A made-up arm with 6 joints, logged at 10 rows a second.
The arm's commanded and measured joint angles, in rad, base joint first. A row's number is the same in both.
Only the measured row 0 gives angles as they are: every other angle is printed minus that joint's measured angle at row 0.
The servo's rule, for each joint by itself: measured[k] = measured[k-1] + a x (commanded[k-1-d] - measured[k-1]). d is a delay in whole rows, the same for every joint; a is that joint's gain. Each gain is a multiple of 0.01, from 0.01 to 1. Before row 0 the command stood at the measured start. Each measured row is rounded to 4 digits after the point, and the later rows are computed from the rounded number. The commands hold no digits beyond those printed.
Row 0, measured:
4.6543 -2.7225 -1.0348 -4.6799 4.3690 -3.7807
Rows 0 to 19, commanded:
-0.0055 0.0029 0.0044 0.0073 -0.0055 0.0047
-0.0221 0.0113 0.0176 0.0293 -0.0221 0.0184
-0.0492 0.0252 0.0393 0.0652 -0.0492 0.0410
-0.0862 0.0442 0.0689 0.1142 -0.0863 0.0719
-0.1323 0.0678 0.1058 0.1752 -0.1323 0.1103
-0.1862 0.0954 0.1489 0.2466 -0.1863 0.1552
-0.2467 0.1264 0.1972 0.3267 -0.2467 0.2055
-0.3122 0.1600 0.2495 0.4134 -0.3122 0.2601
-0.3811 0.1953 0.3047 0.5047 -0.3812 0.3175
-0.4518 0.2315 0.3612 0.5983 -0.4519 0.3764
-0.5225 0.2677 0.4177 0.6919 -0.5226 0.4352
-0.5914 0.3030 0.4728 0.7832 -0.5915 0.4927
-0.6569 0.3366 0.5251 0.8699 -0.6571 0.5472
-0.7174 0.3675 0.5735 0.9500 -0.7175 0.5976
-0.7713 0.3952 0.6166 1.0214 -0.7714 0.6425
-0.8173 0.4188 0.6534 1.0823 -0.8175 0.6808
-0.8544 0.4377 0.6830 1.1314 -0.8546 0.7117
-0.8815 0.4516 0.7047 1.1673 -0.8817 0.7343
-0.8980 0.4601 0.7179 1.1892 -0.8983 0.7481
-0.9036 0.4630 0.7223 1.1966 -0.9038 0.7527
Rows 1 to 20, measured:
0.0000 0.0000 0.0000 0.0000 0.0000 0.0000
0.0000 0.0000 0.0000 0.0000 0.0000 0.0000
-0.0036 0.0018 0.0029 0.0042 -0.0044 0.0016
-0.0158 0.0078 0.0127 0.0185 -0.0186 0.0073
-0.0378 0.0188 0.0305 0.0451 -0.0431 0.0188
-0.0697 0.0348 0.0562 0.0845 -0.0777 0.0369
-0.1110 0.0556 0.0894 0.1362 -0.1214 0.0619
-0.1606 0.0807 0.1293 0.1991 -0.1733 0.0936
-0.2174 0.1095 0.1748 0.2718 -0.2320 0.1316
-0.2800 0.1413 0.2248 0.3525 -0.2962 0.1753
-0.3467 0.1753 0.2783 0.4393 -0.3642 0.2236
-0.4161 0.2107 0.3338 0.5299 -0.4344 0.2756
-0.4863 0.2466 0.3900 0.6222 -0.5050 0.3299
-0.5557 0.2821 0.4455 0.7140 -0.5742 0.3853
-0.6225 0.3164 0.4988 0.8029 -0.6405 0.4403
-0.6851 0.3486 0.5488 0.8867 -0.7021 0.4938
-0.7420 0.3780 0.5942 0.9635 -0.7575 0.5444
-0.7917 0.4037 0.6339 1.0312 -0.8055 0.5908
-0.8331 0.4251 0.6668 1.0883 -0.8448 0.6319
-0.8650 0.4418 0.6922 1.1333 -0.8743 0.6667
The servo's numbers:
d 2
a 0.66 0.63 0.67 0.57 0.80 0.34

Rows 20 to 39, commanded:
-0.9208 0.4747 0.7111 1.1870 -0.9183 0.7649
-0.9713 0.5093 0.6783 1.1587 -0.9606 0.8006
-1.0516 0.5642 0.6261 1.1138 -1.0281 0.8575
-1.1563 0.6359 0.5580 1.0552 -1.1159 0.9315
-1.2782 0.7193 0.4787 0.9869 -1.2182 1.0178
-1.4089 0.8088 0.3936 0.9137 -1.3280 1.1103
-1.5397 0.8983 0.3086 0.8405 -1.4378 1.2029
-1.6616 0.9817 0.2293 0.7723 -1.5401 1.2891
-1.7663 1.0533 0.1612 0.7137 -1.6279 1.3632
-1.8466 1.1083 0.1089 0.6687 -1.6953 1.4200
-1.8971 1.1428 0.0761 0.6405 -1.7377 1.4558
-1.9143 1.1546 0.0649 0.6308 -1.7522 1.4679
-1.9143 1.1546 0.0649 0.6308 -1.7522 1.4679
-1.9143 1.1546 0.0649 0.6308 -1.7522 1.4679
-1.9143 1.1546 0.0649 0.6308 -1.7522 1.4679
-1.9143 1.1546 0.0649 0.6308 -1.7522 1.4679
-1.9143 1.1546 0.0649 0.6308 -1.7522 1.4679
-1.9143 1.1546 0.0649 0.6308 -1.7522 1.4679
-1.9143 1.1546 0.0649 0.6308 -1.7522 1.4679
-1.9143 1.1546 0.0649 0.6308 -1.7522 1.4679
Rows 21 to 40, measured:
-0.8868 0.4533 0.7094 1.1652 -0.8935 0.6944
-0.8979 0.4594 0.7180 1.1831 -0.9017 0.7142
-0.9130 0.4690 0.7134 1.1853 -0.9150 0.7314
-0.9515 0.4944 0.6899 1.1701 -0.9515 0.7549
-1.0176 0.5384 0.6472 1.1380 -1.0128 0.7898
-1.1091 0.5998 0.5874 1.0908 -1.0953 0.8380
-1.2207 0.6751 0.5146 1.0316 -1.1936 0.8991
-1.3449 0.7593 0.4335 0.9644 -1.3011 0.9709
-1.4735 0.8469 0.3498 0.8938 -1.4105 1.0498
-1.5976 0.9318 0.2691 0.8245 -1.5142 1.1312
-1.7089 1.0083 0.1968 0.7613 -1.6052 1.2101
-1.7998 1.0713 0.1379 0.7085 -1.6773 1.2815
-1.8640 1.1163 0.0965 0.6697 -1.7256 1.3408
-1.8972 1.1404 0.0753 0.6475 -1.7469 1.3840
-1.9085 1.1493 0.0683 0.6380 -1.7511 1.4125
-1.9123 1.1526 0.0660 0.6339 -1.7520 1.4313
-1.9136 1.1539 0.0653 0.6321 -1.7522 1.4437
-1.9141 1.1543 0.0650 0.6314 -1.7522 1.4519
-1.9142 1.1545 0.0649 0.6311 -1.7522 1.4573
-1.9143 1.1546 0.0649 0.6309 -1.7522 1.4609

